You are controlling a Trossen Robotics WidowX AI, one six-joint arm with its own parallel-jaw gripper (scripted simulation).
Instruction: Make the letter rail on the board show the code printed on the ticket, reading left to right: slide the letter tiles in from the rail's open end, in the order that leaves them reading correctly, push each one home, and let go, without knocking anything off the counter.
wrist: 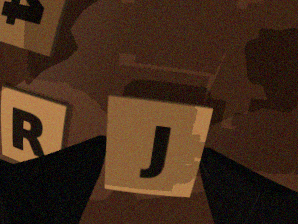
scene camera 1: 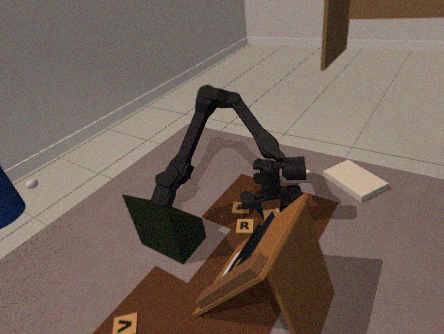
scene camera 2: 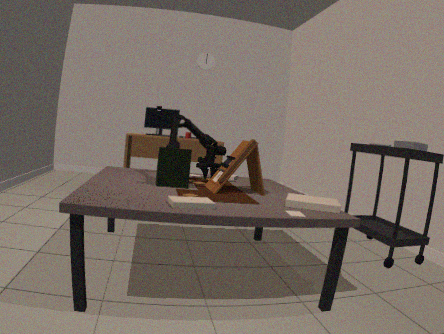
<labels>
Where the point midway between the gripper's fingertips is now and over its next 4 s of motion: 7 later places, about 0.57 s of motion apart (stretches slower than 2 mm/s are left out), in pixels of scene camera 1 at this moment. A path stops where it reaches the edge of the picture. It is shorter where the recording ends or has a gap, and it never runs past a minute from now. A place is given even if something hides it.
My gripper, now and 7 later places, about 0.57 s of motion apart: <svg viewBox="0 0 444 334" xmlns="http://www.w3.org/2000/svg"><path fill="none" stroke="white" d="M272 216L272 214L274 214L278 212L280 208L281 202L280 198L279 200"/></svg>
</labels>
